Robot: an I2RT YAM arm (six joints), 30 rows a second.
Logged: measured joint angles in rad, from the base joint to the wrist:
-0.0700 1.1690 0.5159 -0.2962 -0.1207 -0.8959
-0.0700 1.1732 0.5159 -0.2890 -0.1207 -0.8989
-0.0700 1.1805 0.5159 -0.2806 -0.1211 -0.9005
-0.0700 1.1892 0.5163 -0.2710 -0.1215 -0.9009
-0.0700 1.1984 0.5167 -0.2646 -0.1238 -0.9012
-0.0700 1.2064 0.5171 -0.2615 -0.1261 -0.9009
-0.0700 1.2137 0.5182 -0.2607 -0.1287 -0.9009
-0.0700 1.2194 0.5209 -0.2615 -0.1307 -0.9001
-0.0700 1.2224 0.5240 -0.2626 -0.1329 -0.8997
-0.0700 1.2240 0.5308 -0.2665 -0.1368 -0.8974
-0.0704 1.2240 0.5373 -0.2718 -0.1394 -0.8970
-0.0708 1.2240 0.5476 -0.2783 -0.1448 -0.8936
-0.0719 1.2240 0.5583 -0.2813 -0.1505 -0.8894
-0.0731 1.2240 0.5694 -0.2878 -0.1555 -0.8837
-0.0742 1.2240 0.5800 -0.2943 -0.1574 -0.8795
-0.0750 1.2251 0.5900 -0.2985 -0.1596 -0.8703
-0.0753 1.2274 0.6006 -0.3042 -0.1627 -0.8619
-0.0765 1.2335 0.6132 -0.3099 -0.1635 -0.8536
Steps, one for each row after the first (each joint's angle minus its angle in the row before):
0.0000 0.0042 0.0000 0.0072 0.0000 -0.0030
0.0000 0.0073 0.0000 0.0084 -0.0004 -0.0016
0.0000 0.0087 0.0004 0.0096 -0.0004 -0.0004
0.0000 0.0092 0.0004 0.0064 -0.0023 -0.0003
0.0000 0.0080 0.0004 0.0031 -0.0023 0.0003
0.0000 0.0073 0.0011 0.0008 -0.0026 0.0000
0.0000 0.0057 0.0027 -0.0008 -0.0020 0.0008
0.0000 0.0030 0.0031 -0.0011 -0.0022 0.0004
0.0000 0.0016 0.0068 -0.0039 -0.0039 0.0023
-0.0004 0.0000 0.0065 -0.0053 -0.0026 0.0004
-0.0004 0.0000 0.0103 -0.0065 -0.0054 0.0034
-0.0011 0.0000 0.0107 -0.0030 -0.0057 0.0042
-0.0012 0.0000 0.0111 -0.0065 -0.0050 0.0057
-0.0011 0.0000 0.0106 -0.0065 -0.0019 0.0042
-0.0008 0.0011 0.0100 -0.0042 -0.0022 0.0092
-0.0003 0.0023 0.0106 -0.0057 -0.0031 0.0084
-0.0012 0.0061 0.0126 -0.0057 -0.0008 0.0083

